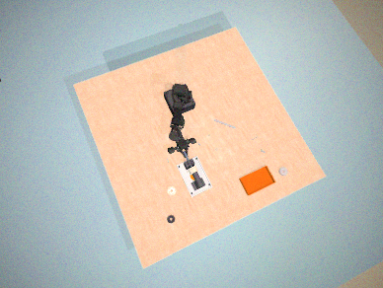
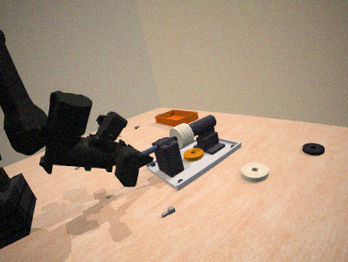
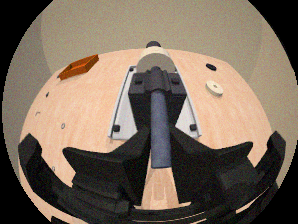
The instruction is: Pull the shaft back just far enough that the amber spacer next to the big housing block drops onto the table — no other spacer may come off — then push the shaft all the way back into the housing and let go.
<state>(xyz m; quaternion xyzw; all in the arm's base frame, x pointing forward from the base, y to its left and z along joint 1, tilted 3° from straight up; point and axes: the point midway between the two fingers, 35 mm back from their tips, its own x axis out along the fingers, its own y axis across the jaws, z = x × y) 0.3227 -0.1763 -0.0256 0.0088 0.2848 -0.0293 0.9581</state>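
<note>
Now: the shaft 70 mm ahead of my gripper tip and 20 mm above it. Also, from my gripper tip: cream washer 140 mm ahead, 180 mm to the right, 60 mm below; then black washer 290 mm ahead, 260 mm to the right, 60 mm below; then amber spacer 120 mm ahead, 10 mm to the right, 50 mm below.
</note>
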